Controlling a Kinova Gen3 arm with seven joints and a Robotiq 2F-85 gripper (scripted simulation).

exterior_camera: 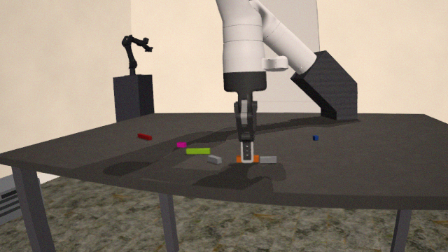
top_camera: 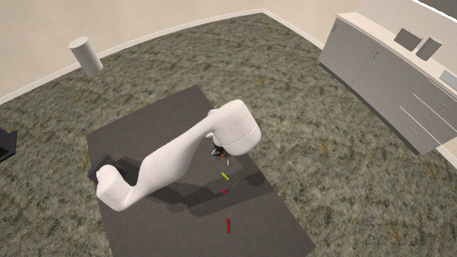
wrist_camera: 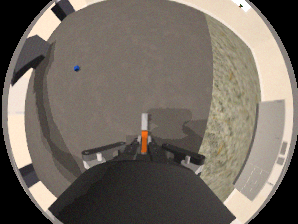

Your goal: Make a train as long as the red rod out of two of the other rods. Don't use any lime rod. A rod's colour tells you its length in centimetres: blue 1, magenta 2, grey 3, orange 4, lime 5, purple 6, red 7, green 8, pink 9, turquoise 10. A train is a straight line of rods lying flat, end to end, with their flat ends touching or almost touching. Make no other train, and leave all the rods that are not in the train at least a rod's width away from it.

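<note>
My gripper is now 1 cm above the orange rod. From my hand the other things lie so: lime rod 12 cm to the right, 6 cm behind, 2 cm below; magenta rod 18 cm to the right, 11 cm behind, 2 cm below; blue rod 19 cm behind, 13 cm to the left, 2 cm below.
</note>
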